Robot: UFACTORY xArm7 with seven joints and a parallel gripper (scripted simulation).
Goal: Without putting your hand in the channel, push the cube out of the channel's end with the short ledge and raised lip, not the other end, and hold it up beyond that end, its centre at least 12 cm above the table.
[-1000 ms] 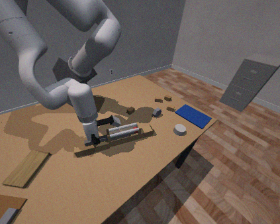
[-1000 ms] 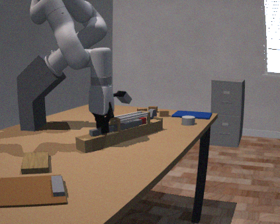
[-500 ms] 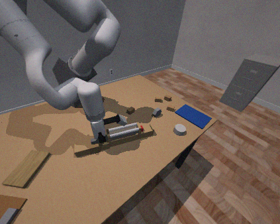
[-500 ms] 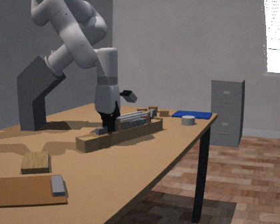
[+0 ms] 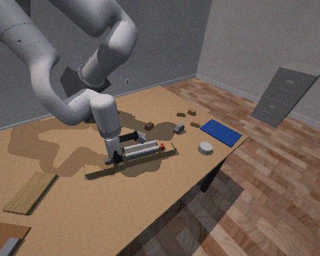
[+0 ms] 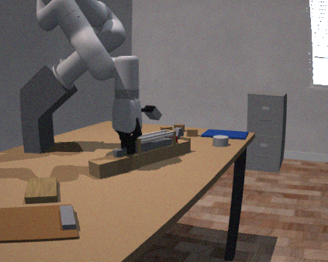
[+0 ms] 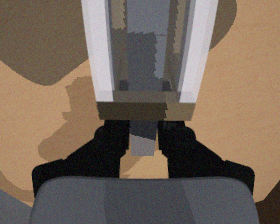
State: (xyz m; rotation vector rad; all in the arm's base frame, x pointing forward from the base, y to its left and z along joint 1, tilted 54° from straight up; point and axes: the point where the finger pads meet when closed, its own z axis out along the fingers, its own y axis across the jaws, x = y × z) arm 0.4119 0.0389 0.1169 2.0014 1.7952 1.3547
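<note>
The grey bar lies 1 cm below my hand. From my hand the other things lie so: wooden plank (7 cm ahead, 33 cm to the right, 6 cm below); then long wooden base (2 cm behind, 11 cm to the left, 1 cm below); then red cube (3 cm behind, 20 cm to the left, 1 cm below).
</note>
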